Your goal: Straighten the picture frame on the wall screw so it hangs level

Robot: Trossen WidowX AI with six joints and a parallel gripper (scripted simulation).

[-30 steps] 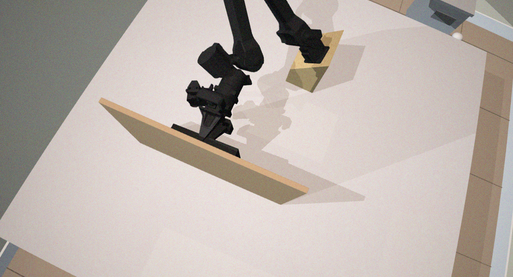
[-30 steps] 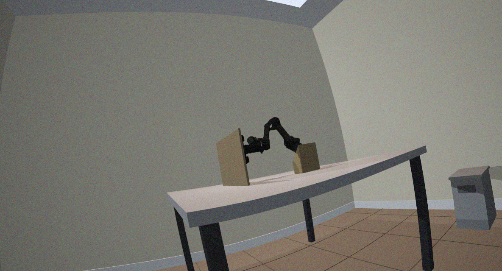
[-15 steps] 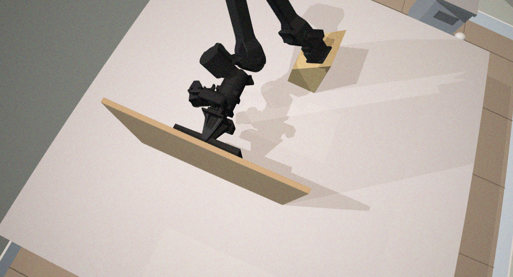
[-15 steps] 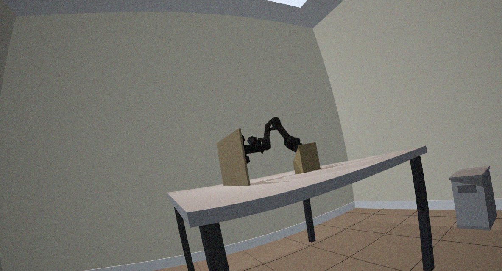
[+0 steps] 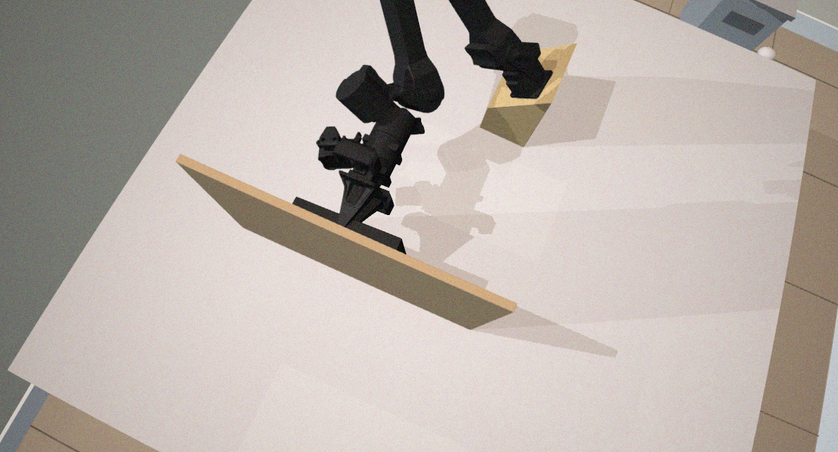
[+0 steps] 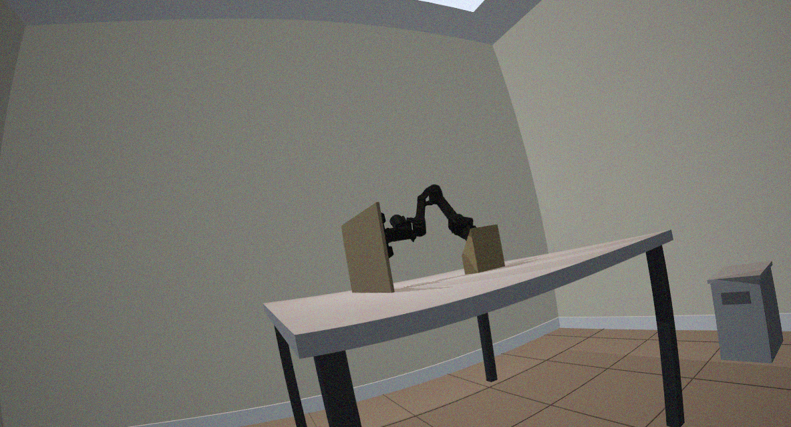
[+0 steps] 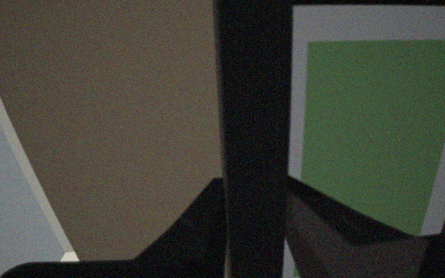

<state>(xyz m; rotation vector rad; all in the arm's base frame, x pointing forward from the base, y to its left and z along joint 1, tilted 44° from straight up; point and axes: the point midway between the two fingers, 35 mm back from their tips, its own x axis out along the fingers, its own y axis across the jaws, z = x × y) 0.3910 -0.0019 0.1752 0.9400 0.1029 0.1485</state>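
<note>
The black picture frame is 10 mm to the left of my gripper tip and 50 mm below it. Round my gripper tip: wooden wall panel: 10 mm ahead, 20 mm to the left, 60 mm below.
</note>
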